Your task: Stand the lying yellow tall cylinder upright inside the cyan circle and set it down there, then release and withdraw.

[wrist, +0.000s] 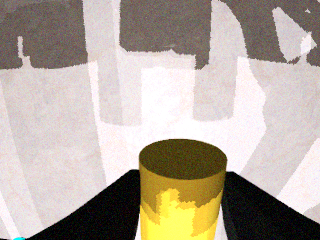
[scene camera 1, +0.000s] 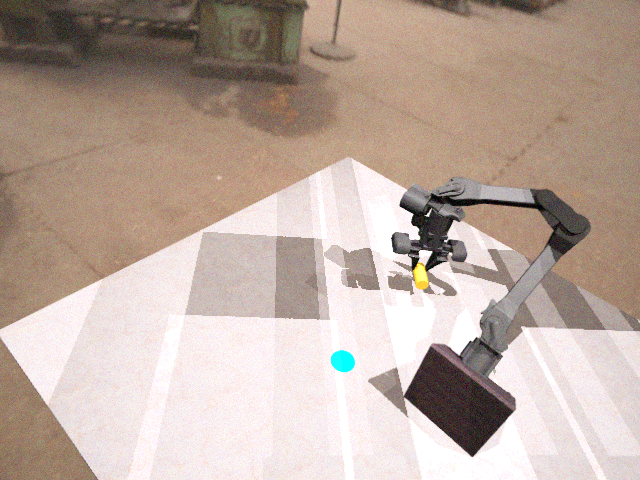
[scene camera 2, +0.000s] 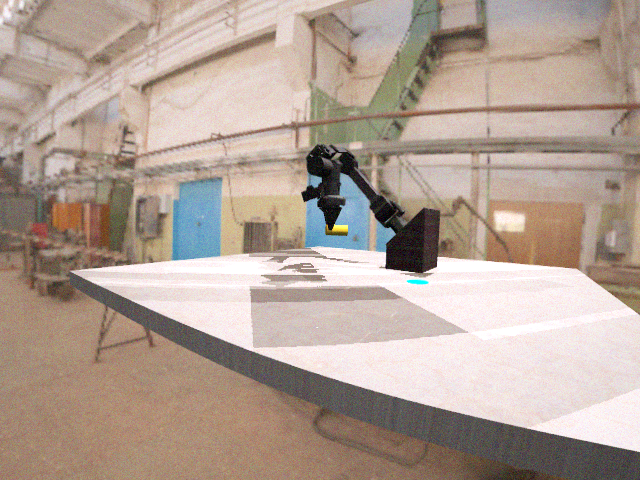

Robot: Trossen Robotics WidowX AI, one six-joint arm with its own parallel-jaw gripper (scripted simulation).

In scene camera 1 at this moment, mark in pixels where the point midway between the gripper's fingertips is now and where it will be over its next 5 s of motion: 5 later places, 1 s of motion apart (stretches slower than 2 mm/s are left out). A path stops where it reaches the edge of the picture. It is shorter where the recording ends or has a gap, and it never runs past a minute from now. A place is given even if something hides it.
The gripper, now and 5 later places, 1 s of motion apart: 418,269; 391,276; 368,292; 355,320; 352,333; 349,341
